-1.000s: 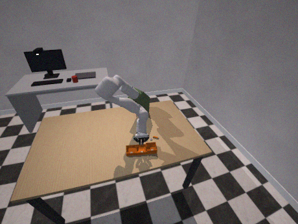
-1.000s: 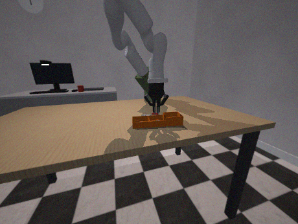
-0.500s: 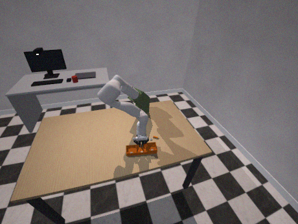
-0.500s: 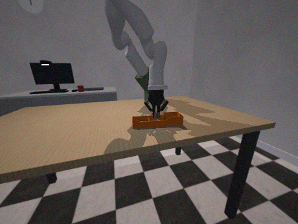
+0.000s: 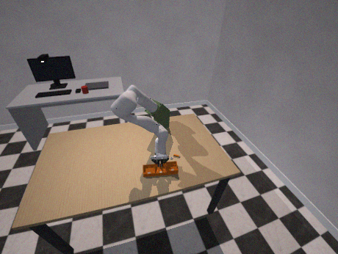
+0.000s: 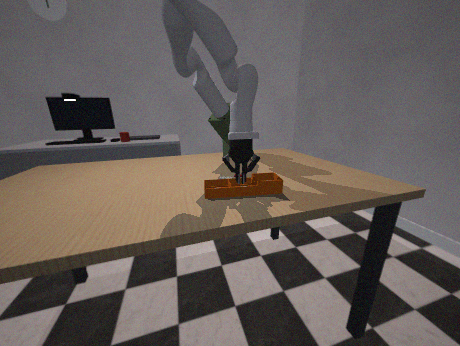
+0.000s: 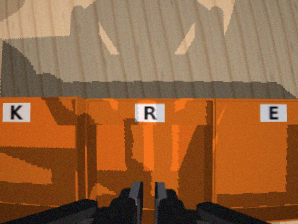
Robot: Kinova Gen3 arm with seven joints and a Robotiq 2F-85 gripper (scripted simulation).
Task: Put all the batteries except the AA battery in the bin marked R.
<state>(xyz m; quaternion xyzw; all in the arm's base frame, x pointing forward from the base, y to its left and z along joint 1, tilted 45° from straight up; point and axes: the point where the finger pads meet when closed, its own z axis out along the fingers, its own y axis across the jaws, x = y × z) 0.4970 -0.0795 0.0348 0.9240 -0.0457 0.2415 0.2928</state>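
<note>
Right now the orange bin row is 2 cm ahead of my hand, 1 cm to the right of it and 1 cm below it. The rest, counted from my hand: thin red battery (12 cm behind, 4 cm to the left, 3 cm below); then white domino tile (11 cm behind, 2 cm to the right, 3 cm below); then grey bolt (6 cm behind, 4 cm to the left, 3 cm below).
</note>
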